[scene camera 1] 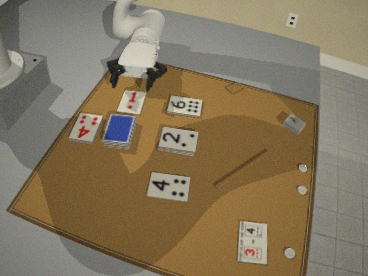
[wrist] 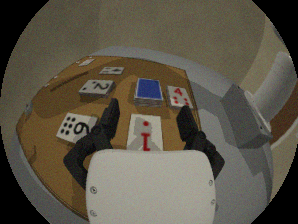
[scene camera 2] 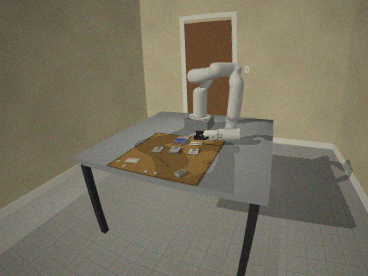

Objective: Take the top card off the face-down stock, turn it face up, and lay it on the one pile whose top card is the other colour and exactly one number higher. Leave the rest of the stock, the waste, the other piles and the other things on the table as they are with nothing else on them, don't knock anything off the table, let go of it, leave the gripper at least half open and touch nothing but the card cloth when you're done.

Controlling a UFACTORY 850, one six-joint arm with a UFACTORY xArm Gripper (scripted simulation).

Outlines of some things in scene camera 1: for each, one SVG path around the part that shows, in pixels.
My gripper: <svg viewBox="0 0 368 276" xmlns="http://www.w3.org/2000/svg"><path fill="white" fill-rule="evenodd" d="M136 38L126 46L120 58L107 61L107 67L112 74L110 83L112 83L112 88L115 88L119 79L118 76L121 74L126 77L146 78L146 91L149 92L150 87L153 87L154 81L167 72L167 67L157 62L157 47L152 41L146 38Z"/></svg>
A rule card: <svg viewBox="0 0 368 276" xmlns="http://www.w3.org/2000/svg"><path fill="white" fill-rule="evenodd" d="M240 221L237 262L267 265L267 224Z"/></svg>
